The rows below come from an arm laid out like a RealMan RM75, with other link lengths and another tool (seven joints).
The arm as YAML. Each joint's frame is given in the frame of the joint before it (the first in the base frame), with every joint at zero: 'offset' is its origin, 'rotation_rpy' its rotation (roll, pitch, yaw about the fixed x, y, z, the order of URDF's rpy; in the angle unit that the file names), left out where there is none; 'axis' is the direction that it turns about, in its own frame. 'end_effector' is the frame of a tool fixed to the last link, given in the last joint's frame.
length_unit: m
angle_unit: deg
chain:
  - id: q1
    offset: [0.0, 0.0, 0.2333]
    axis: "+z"
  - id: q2
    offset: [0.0, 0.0, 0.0]
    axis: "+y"
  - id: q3
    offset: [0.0, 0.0, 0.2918]
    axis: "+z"
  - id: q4
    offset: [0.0, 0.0, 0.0]
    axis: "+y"
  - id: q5
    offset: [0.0, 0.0, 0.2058]
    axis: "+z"
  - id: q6
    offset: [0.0, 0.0, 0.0]
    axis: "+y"
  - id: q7
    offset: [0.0, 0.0, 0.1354]
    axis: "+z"
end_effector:
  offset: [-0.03, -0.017, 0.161]
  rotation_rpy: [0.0, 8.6, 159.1]
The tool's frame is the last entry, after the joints.
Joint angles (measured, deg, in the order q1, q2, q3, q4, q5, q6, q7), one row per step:
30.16 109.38 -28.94 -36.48 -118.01 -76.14 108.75
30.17 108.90 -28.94 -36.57 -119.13 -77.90 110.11
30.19 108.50 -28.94 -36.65 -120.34 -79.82 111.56
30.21 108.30 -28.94 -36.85 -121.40 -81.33 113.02
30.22 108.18 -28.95 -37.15 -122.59 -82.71 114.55
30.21 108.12 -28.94 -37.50 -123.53 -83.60 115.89
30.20 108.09 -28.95 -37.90 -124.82 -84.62 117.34
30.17 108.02 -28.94 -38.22 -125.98 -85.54 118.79
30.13 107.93 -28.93 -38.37 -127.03 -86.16 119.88
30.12 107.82 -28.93 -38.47 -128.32 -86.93 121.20
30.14 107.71 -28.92 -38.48 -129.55 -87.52 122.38
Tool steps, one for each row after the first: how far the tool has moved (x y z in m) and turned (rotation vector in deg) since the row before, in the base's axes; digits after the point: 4 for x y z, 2 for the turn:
-0.0004 -0.0058 -0.0027 -1.84 0.45 -0.27
-0.0007 -0.0069 -0.0040 -2.09 0.58 -0.34
-0.0004 -0.0058 -0.0038 -1.75 0.56 -0.54
0.0004 -0.0059 -0.0040 -1.75 0.42 -0.71
0.0012 -0.0040 -0.0024 -1.19 0.25 -0.77
0.0020 -0.0054 -0.0036 -1.53 0.09 -0.91
0.0024 -0.0050 -0.0028 -1.37 0.13 -1.02
0.0032 -0.0043 -0.0024 -1.11 -0.05 -0.94
0.0036 -0.0055 -0.0032 -1.42 -0.03 -1.16
0.0038 -0.0049 -0.0029 -1.26 -0.10 -1.14

